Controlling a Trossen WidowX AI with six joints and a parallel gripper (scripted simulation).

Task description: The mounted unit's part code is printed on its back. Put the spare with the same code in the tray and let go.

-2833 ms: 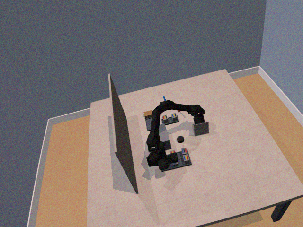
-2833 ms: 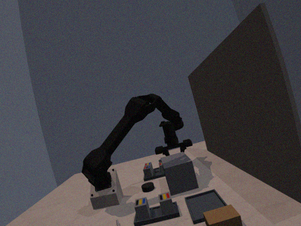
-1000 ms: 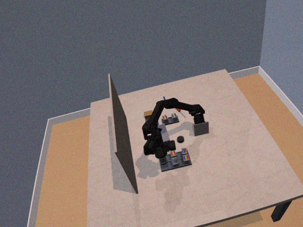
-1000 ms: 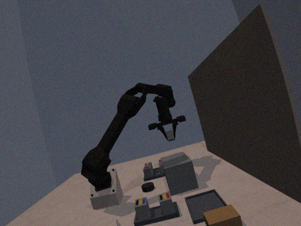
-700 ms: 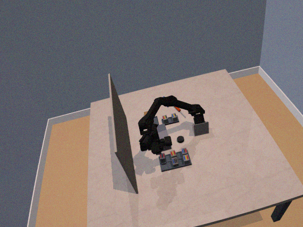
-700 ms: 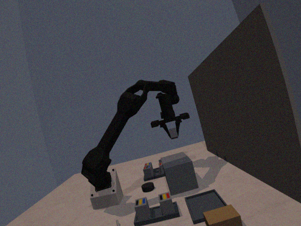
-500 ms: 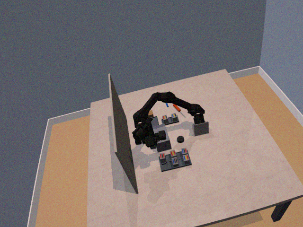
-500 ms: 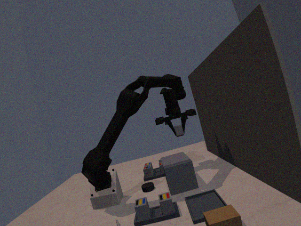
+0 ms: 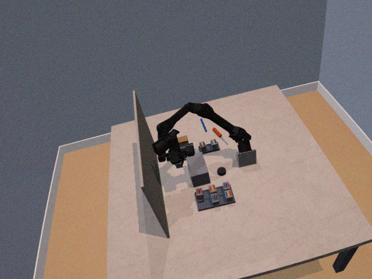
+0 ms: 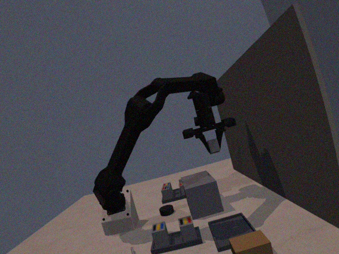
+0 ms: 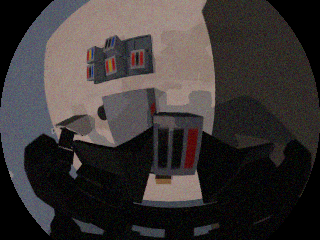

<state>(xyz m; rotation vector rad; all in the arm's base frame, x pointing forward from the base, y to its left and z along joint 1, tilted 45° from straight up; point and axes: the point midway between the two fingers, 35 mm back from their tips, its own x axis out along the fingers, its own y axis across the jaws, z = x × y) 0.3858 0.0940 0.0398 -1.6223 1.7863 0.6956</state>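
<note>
The dark tray lies 24 cm to the right of my gripper tip, 17 cm below it and 5 cm behind it. Round my gripper tip: grey spare: 3 cm above; then grey mounted unit: 12 cm below, 9 cm behind, 3 cm to the right; then tall grey panel: 15 cm ahead, 6 cm above, 3 cm to the right.
</note>
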